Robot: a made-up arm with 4 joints. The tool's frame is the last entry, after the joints.
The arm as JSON. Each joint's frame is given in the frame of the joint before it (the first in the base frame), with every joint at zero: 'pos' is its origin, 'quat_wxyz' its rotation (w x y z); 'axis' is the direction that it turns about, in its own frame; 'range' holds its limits. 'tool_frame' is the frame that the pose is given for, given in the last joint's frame.
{
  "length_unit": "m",
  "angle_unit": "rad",
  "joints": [
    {
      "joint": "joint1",
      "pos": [
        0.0,
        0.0,
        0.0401
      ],
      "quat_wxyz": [
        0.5,
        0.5,
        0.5,
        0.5
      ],
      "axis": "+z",
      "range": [
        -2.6,
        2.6
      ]
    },
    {
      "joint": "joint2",
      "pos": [
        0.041,
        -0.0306,
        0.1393
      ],
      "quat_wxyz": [
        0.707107,
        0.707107,
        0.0,
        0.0
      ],
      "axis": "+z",
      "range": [
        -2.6,
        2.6
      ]
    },
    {
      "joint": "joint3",
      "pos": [
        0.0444,
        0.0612,
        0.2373
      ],
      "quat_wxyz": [
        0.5,
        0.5,
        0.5,
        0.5
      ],
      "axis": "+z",
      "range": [
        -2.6,
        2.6
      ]
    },
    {
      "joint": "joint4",
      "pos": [
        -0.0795,
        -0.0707,
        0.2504
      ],
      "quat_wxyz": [
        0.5,
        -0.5,
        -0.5,
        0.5
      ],
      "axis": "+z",
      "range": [
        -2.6,
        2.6
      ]
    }
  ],
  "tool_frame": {
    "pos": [
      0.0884,
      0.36,
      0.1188
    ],
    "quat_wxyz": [
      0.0,
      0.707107,
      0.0,
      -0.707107
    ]
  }
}
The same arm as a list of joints. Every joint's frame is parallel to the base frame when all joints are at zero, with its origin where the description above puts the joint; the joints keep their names.
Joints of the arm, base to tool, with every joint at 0 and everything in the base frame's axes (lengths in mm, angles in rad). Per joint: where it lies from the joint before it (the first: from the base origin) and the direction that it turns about. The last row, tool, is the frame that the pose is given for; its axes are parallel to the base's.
joint1: axis +x xyz 0.0 0.0 40.1
joint2: axis -z xyz 139.3 41.0 -30.6
joint3: axis +y xyz 61.2 44.4 -237.3
joint4: axis -x xyz -79.5 250.4 70.7
tool: xyz -118.8 -360.0 -88.4
Joint limits (rad, base to tool): -2.6000..2.6000 -2.6000..2.6000 -2.6000..2.6000 -2.6000..2.6000

